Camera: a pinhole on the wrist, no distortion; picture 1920 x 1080 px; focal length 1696.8 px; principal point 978.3 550.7 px. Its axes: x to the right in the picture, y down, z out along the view. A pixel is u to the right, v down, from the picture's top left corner.
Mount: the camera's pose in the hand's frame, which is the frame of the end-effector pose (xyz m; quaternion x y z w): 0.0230 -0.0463 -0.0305 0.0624 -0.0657 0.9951 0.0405
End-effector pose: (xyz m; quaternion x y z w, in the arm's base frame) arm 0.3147 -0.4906 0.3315 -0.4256 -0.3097 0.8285 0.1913
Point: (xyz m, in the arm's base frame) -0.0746 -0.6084 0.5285
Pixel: 1162 256
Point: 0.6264 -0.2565 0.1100
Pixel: behind the camera
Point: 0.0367 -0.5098 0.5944
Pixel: 1300 795
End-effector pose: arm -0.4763 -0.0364 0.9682 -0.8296 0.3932 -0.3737 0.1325
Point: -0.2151 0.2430 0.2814
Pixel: outside the picture
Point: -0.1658 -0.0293 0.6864
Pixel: 1388 290
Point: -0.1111 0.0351 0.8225
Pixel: 1160 879
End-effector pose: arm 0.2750 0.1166 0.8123 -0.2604 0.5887 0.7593 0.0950
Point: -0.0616 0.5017 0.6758
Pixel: 266 364
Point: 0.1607 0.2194 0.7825
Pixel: outside the picture
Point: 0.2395 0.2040 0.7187
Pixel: 552 909
